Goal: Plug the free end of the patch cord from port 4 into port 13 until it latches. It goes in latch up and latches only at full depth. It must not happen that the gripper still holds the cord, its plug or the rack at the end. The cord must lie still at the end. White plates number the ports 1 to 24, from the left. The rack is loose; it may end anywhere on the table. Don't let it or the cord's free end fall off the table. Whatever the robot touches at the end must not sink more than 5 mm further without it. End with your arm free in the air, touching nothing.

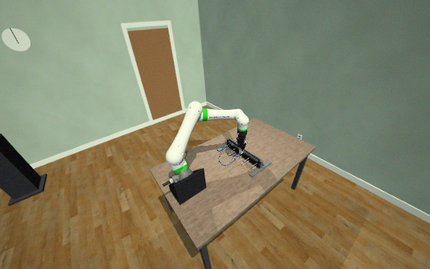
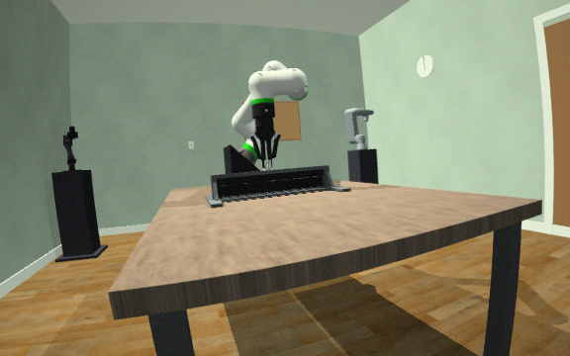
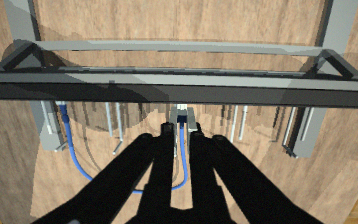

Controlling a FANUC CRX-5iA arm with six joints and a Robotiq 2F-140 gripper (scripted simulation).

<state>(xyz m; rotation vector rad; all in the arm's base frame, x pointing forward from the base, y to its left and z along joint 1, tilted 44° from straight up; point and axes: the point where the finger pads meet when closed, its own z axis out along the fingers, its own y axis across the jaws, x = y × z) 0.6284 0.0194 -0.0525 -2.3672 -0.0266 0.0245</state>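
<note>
The free end of patch cord is 30 mm below my hand and 10 mm ahead of it.
</note>
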